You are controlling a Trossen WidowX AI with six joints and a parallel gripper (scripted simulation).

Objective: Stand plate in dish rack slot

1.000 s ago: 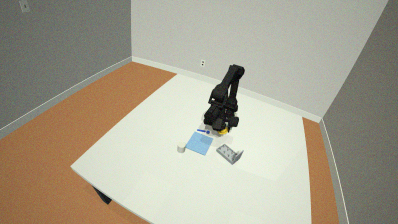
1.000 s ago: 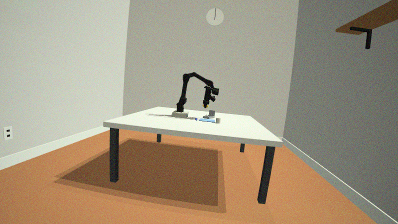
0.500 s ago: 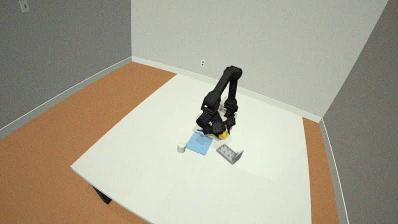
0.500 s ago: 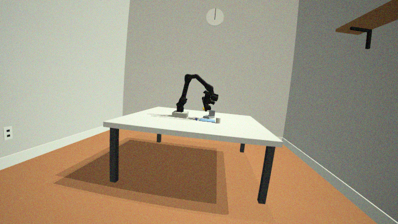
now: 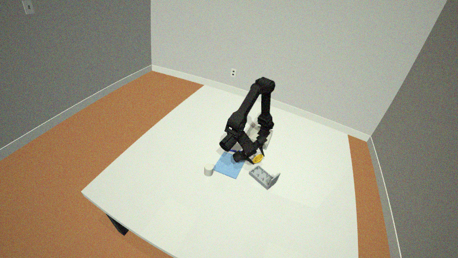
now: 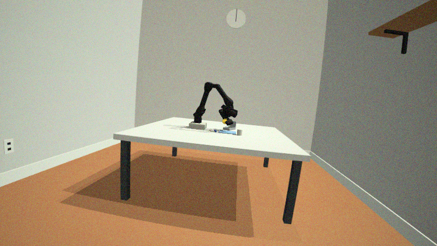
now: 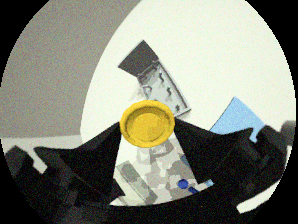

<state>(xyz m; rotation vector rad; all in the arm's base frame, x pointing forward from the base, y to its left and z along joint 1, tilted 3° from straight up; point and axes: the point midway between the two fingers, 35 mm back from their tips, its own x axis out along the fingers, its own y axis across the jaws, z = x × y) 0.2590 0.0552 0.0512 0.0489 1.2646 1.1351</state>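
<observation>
My gripper tip is now 6 cm to the right of the grey dish rack, 5 cm above it and 3 cm short of it. Round my gripper tip: blue spoon (15 cm to the right, 7 cm below, 5 cm behind); blue mat (13 cm to the right, 7 cm below, 6 cm ahead); yellow plate (1 cm to the right, 1 cm above).
</observation>
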